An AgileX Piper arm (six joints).
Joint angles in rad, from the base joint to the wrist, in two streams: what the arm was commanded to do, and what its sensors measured. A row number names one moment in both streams.
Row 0, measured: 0.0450, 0.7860, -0.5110, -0.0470, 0.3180, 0.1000
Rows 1 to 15, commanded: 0.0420, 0.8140, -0.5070, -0.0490, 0.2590, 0.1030; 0.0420, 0.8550, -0.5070, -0.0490, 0.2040, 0.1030; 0.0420, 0.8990, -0.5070, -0.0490, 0.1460, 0.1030; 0.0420, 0.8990, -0.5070, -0.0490, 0.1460, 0.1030; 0.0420, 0.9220, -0.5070, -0.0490, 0.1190, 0.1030; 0.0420, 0.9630, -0.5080, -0.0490, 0.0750, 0.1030; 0.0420, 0.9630, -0.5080, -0.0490, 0.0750, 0.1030; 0.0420, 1.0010, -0.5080, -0.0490, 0.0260, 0.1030; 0.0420, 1.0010, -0.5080, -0.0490, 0.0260, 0.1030; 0.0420, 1.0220, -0.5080, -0.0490, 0.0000, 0.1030; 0.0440, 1.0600, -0.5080, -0.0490, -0.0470, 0.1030; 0.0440, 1.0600, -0.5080, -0.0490, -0.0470, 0.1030; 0.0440, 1.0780, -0.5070, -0.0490, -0.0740, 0.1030; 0.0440, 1.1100, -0.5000, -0.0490, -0.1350, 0.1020; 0.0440, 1.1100, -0.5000, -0.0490, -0.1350, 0.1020
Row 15, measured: 0.0450, 1.0690, -0.5100, -0.0470, -0.0340, 0.1000
